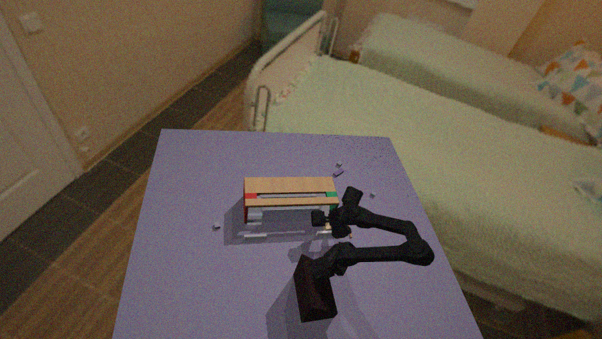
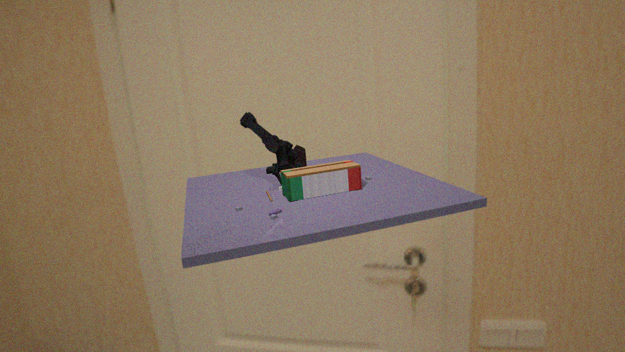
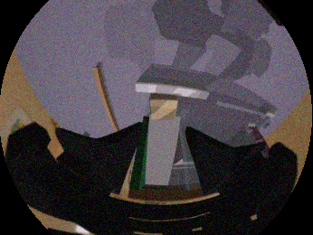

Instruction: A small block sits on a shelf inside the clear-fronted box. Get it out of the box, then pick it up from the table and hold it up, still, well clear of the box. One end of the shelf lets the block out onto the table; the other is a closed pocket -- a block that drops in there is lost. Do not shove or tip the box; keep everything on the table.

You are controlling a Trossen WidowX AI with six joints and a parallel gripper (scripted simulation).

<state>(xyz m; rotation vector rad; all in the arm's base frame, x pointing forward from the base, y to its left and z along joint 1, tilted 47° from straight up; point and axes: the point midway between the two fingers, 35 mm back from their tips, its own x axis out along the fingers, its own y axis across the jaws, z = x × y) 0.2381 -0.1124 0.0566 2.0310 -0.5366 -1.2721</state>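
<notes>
Right now the tan block is 30 mm below my gripper tip and 20 mm behind it. Round my gripper tip: box 160 mm to the left, 60 mm ahead, 20 mm above; thin tan stick 110 mm to the right, 40 mm below, 30 mm ahead.
</notes>
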